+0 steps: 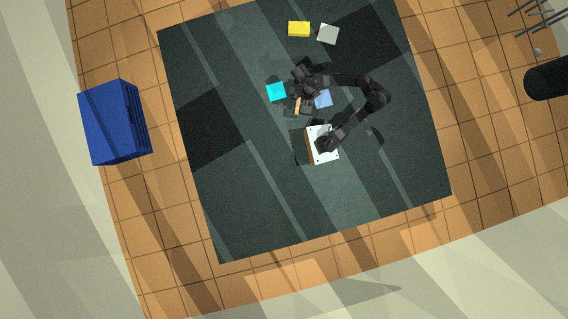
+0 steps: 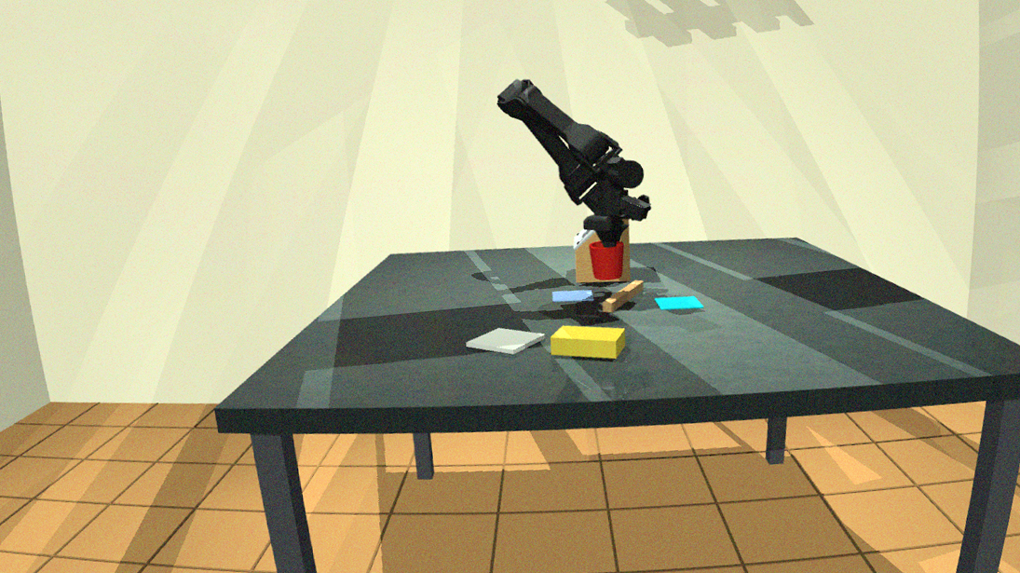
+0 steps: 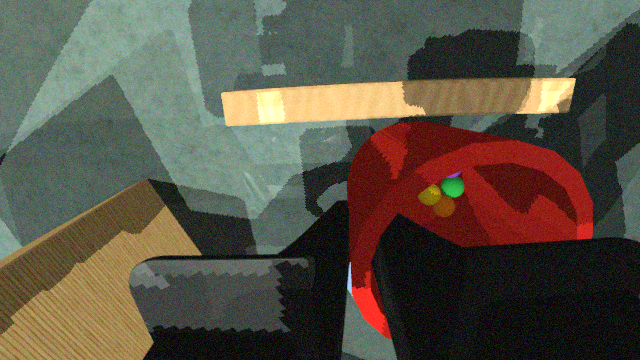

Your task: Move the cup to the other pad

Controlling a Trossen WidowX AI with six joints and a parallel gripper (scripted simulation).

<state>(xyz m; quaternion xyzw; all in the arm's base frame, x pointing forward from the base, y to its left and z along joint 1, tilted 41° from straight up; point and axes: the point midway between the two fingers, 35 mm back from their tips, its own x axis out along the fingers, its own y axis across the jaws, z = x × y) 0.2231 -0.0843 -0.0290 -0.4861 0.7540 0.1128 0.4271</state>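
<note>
Now: the cyan pad 11 cm to the left of my gripper tip, 11 cm ahead of it and 9 cm below it. From my gripper tip the other things lie so: pale blue pad: 9 cm to the right, 9 cm below, 2 cm behind; red cup: 3 cm ahead, 2 cm to the right; wooden stick: 8 cm below, 5 cm ahead, 1 cm to the left.
</note>
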